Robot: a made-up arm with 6 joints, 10 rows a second.
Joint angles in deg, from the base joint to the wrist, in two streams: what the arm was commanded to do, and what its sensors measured. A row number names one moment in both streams.
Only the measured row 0 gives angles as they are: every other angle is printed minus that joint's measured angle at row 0.
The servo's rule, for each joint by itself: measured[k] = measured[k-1] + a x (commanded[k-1-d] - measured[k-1]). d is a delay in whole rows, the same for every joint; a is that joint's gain. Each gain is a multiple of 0.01, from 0.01 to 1. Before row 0 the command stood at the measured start. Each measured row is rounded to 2 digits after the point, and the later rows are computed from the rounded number. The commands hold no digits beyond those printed.
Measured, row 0: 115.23, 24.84, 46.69, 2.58, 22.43, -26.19
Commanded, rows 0 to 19: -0.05, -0.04, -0.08, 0.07, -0.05, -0.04; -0.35, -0.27, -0.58, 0.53, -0.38, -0.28; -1.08, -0.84, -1.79, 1.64, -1.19, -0.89; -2.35, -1.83, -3.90, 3.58, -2.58, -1.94; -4.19, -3.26, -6.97, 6.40, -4.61, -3.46; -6.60, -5.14, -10.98, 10.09, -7.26, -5.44; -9.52, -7.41, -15.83, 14.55, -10.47, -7.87; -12.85, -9.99, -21.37, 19.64, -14.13, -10.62; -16.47, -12.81, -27.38, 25.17, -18.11, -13.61; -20.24, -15.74, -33.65, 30.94, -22.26, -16.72; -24.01, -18.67, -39.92, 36.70, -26.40, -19.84; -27.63, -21.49, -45.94, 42.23, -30.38, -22.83; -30.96, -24.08, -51.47, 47.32, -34.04, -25.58; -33.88, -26.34, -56.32, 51.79, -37.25, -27.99; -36.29, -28.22, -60.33, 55.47, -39.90, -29.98; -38.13, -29.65, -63.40, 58.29, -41.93, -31.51; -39.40, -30.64, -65.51, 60.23, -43.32, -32.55; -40.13, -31.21, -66.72, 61.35, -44.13, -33.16; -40.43, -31.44, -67.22, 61.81, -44.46, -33.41; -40.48, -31.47, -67.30, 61.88, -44.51, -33.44
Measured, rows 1 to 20: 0.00, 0.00, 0.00, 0.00, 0.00, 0.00; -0.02, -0.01, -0.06, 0.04, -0.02, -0.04; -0.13, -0.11, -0.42, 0.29, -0.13, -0.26; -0.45, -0.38, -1.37, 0.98, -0.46, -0.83; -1.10, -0.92, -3.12, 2.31, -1.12, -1.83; -2.15, -1.79, -5.78, 4.40, -2.20, -3.30; -3.66, -3.03, -9.37, 7.30, -3.77, -5.23; -5.65, -4.65, -13.83, 11.00, -5.85, -7.61; -8.10, -6.63, -19.03, 15.41, -8.42, -10.32; -10.95, -8.92, -24.79, 20.39, -11.42, -13.28; -14.11, -11.44, -30.90, 25.77, -14.78, -16.38; -17.48, -14.12, -37.12, 31.34, -18.38, -19.49; -20.93, -16.85, -43.21, 36.89, -22.10, -22.50; -24.34, -19.53, -48.91, 42.21, -25.80, -25.27; -27.58, -22.05, -54.02, 47.10, -29.35, -27.72; -30.54, -24.33, -58.37, 51.37, -32.62, -29.75; -33.12, -26.30, -61.84, 54.90, -35.51, -31.33; -35.26, -27.91, -64.37, 57.62, -37.93, -32.43; -36.92, -29.13, -65.99, 59.52, -39.85, -33.09; -38.11, -29.98, -66.84, 60.69, -41.28, -33.38
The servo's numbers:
d 1
a 0.34 0.37 0.69 0.51 0.31 0.90

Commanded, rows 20 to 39: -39.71, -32.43, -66.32, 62.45, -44.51, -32.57; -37.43, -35.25, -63.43, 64.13, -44.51, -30.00; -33.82, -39.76, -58.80, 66.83, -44.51, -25.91; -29.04, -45.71, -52.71, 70.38, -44.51, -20.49; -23.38, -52.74, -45.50, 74.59, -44.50, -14.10; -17.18, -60.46, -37.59, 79.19, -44.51, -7.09; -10.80, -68.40, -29.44, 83.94, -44.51, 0.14; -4.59, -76.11, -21.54, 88.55, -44.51, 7.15; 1.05, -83.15, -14.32, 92.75, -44.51, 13.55; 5.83, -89.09, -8.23, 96.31, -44.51, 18.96; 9.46, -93.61, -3.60, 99.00, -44.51, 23.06; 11.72, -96.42, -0.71, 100.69, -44.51, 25.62; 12.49, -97.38, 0.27, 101.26, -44.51, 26.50; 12.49, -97.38, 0.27, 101.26, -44.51, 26.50; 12.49, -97.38, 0.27, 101.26, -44.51, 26.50; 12.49, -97.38, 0.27, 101.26, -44.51, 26.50; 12.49, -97.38, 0.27, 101.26, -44.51, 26.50; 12.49, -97.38, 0.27, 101.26, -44.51, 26.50; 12.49, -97.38, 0.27, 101.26, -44.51, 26.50; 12.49, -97.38, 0.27, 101.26, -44.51, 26.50
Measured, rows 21 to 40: -38.92, -30.53, -67.16, 61.30, -42.28, -33.43; -39.19, -31.23, -66.58, 61.89, -42.97, -32.66; -38.59, -32.72, -64.41, 63.03, -43.45, -30.27; -36.97, -35.32, -60.54, 64.97, -43.78, -26.35; -34.27, -39.16, -55.14, 67.73, -44.01, -21.08; -30.57, -44.18, -48.49, 71.23, -44.16, -14.80; -26.02, -50.20, -40.97, 75.29, -44.27, -7.86; -20.85, -56.93, -33.01, 79.70, -44.34, -0.66; -15.32, -64.03, -25.10, 84.21, -44.39, 6.37; -9.75, -71.10, -17.66, 88.57, -44.43, 12.83; -4.45, -77.76, -11.15, 92.52, -44.45, 18.35; 0.28, -83.62, -5.94, 95.82, -44.47, 22.59; 4.17, -88.36, -2.33, 98.30, -44.48, 25.32; 7.00, -91.70, -0.54, 99.81, -44.49, 26.38; 8.87, -93.80, 0.02, 100.55, -44.50, 26.49; 10.10, -95.12, 0.19, 100.91, -44.50, 26.50; 10.91, -95.96, 0.25, 101.09, -44.50, 26.50; 11.45, -96.49, 0.26, 101.18, -44.50, 26.50; 11.80, -96.82, 0.27, 101.22, -44.50, 26.50; 12.03, -97.03, 0.27, 101.24, -44.50, 26.50
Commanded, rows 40 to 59: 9.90, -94.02, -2.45, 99.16, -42.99, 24.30; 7.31, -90.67, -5.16, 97.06, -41.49, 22.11; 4.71, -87.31, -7.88, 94.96, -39.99, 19.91; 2.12, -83.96, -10.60, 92.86, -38.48, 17.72; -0.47, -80.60, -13.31, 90.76, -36.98, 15.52; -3.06, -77.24, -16.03, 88.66, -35.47, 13.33; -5.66, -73.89, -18.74, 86.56, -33.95, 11.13; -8.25, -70.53, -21.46, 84.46, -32.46, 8.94; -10.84, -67.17, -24.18, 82.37, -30.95, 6.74; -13.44, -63.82, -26.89, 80.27, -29.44, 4.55; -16.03, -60.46, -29.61, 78.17, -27.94, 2.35; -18.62, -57.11, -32.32, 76.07, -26.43, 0.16; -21.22, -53.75, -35.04, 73.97, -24.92, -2.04; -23.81, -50.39, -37.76, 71.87, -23.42, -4.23; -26.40, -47.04, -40.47, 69.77, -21.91, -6.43; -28.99, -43.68, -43.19, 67.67, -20.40, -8.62; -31.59, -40.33, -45.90, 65.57, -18.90, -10.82; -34.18, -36.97, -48.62, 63.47, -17.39, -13.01; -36.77, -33.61, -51.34, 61.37, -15.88, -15.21; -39.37, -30.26, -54.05, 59.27, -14.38, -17.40
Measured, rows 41 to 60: 12.19, -97.16, 0.27, 101.25, -44.50, 26.50; 11.41, -96.00, -1.61, 100.18, -44.03, 24.52; 10.02, -94.03, -4.06, 98.59, -43.24, 22.35; 8.21, -91.54, -6.70, 96.74, -42.23, 20.15; 6.14, -88.74, -9.39, 94.76, -41.07, 17.96; 3.89, -85.73, -12.09, 92.72, -39.80, 15.76; 1.53, -82.59, -14.81, 90.65, -38.46, 13.57; -0.91, -79.37, -17.52, 88.56, -37.06, 11.37; -3.41, -76.10, -20.24, 86.47, -35.63, 9.18; -5.94, -72.80, -22.96, 84.38, -34.18, 6.98; -8.49, -69.48, -25.67, 82.28, -32.71, 4.79; -11.05, -66.14, -28.39, 80.18, -31.23, 2.59; -13.62, -62.80, -31.10, 78.08, -29.74, 0.40; -16.20, -59.45, -33.82, 75.98, -28.25, -1.80; -18.79, -56.10, -36.54, 73.88, -26.75, -3.99; -21.38, -52.75, -39.25, 71.78, -25.25, -6.19; -23.97, -49.39, -41.97, 69.68, -23.75, -8.38; -26.56, -46.04, -44.68, 67.58, -22.25, -10.58; -29.15, -42.68, -47.40, 65.48, -20.74, -12.77; -31.74, -39.32, -50.12, 63.38, -19.23, -14.97
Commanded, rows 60 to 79: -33.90, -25.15, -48.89, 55.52, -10.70, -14.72; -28.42, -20.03, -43.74, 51.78, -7.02, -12.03; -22.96, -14.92, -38.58, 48.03, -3.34, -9.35; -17.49, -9.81, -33.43, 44.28, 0.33, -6.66; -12.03, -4.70, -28.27, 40.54, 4.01, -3.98; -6.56, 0.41, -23.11, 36.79, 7.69, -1.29; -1.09, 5.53, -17.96, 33.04, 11.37, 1.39; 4.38, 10.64, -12.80, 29.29, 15.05, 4.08; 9.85, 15.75, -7.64, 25.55, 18.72, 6.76; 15.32, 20.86, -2.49, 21.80, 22.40, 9.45; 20.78, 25.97, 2.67, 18.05, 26.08, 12.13; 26.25, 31.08, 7.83, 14.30, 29.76, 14.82; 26.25, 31.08, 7.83, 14.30, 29.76, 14.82; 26.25, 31.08, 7.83, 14.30, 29.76, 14.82; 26.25, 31.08, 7.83, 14.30, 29.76, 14.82; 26.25, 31.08, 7.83, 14.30, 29.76, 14.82; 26.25, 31.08, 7.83, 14.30, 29.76, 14.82; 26.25, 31.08, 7.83, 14.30, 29.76, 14.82; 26.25, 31.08, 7.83, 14.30, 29.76, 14.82; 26.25, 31.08, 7.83, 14.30, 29.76, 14.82
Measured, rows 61 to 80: -34.33, -35.97, -52.83, 61.28, -17.73, -17.16; -34.18, -31.97, -50.11, 58.34, -15.55, -14.96; -32.22, -27.55, -45.71, 54.99, -12.91, -12.32; -29.07, -22.88, -40.79, 51.44, -9.94, -9.65; -25.13, -18.04, -35.71, 47.79, -6.76, -6.96; -20.68, -13.10, -30.58, 44.09, -3.42, -4.28; -15.88, -8.10, -25.43, 40.37, 0.02, -1.59; -10.85, -3.06, -20.28, 36.63, 3.54, 1.09; -5.67, 2.01, -15.12, 32.89, 7.11, 3.78; -0.39, 7.09, -9.96, 29.15, 10.71, 6.46; 4.95, 12.18, -4.81, 25.40, 14.33, 9.15; 10.33, 17.28, 0.35, 21.65, 17.97, 11.83; 15.74, 22.39, 5.51, 17.90, 21.62, 14.52; 19.31, 25.61, 7.11, 16.06, 24.14, 14.79; 21.67, 27.63, 7.61, 15.16, 25.88, 14.82; 23.23, 28.91, 7.76, 14.72, 27.08, 14.82; 24.26, 29.71, 7.81, 14.51, 27.91, 14.82; 24.94, 30.22, 7.82, 14.40, 28.48, 14.82; 25.39, 30.54, 7.83, 14.35, 28.88, 14.82; 25.68, 30.74, 7.83, 14.32, 29.15, 14.82
